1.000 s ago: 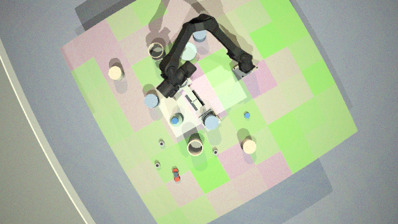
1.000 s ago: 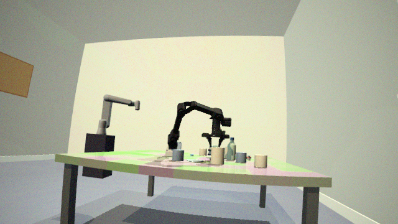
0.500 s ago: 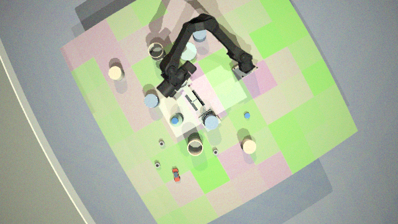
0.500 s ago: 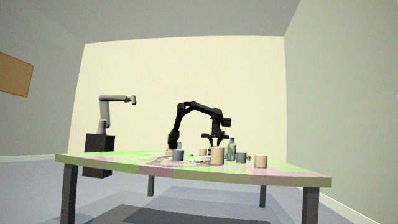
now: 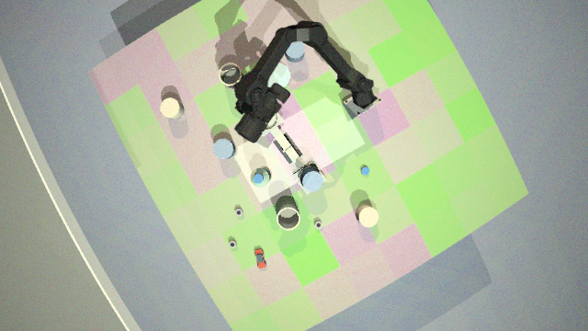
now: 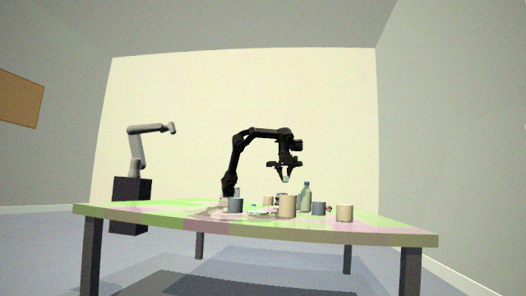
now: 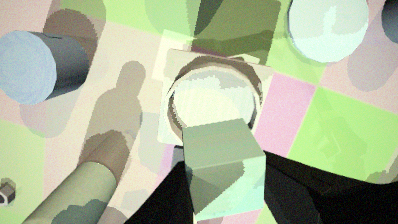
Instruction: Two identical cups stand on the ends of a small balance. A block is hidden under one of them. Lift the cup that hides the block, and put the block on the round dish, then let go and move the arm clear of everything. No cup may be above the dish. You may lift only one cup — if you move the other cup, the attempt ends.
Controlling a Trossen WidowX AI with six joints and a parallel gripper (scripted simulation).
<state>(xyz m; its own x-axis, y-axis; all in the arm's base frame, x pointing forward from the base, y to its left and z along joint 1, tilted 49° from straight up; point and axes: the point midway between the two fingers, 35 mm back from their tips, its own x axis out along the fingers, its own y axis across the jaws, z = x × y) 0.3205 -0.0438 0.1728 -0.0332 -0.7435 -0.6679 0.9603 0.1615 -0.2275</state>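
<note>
Right now the pale round dish is 13 cm behind my gripper tip, 11 cm to the right of it and 16 cm below it. The rest, counted from my gripper tip: small balance 12 cm to the left, 13 cm below; then pale green block 1 cm above; then blue-capped bottle 14 cm ahead, 14 cm to the left, 5 cm below.
</note>
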